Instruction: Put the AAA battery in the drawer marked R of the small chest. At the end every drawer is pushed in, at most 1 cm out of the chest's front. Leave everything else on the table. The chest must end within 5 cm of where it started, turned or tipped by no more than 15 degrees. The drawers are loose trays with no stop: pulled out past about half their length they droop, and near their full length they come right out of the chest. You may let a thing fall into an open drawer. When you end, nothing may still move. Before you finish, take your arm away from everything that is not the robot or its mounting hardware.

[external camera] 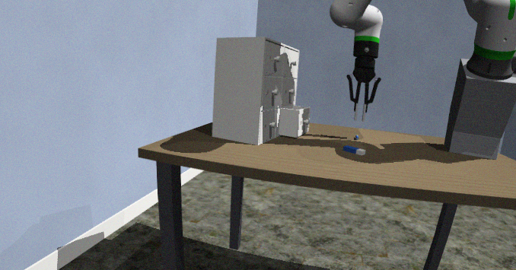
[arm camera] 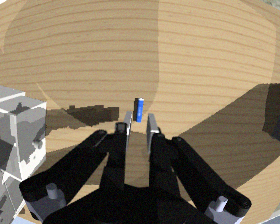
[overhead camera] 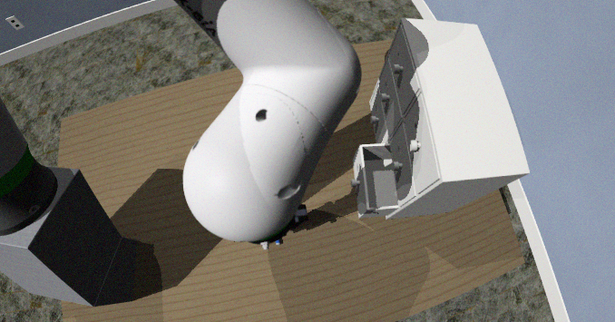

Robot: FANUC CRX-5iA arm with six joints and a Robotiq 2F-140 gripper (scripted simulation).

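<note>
My gripper is now 100 mm above the AAA battery. The rest, counted from my hand: drawer (280 mm ahead, 70 mm below, 10 mm to the left).
</note>
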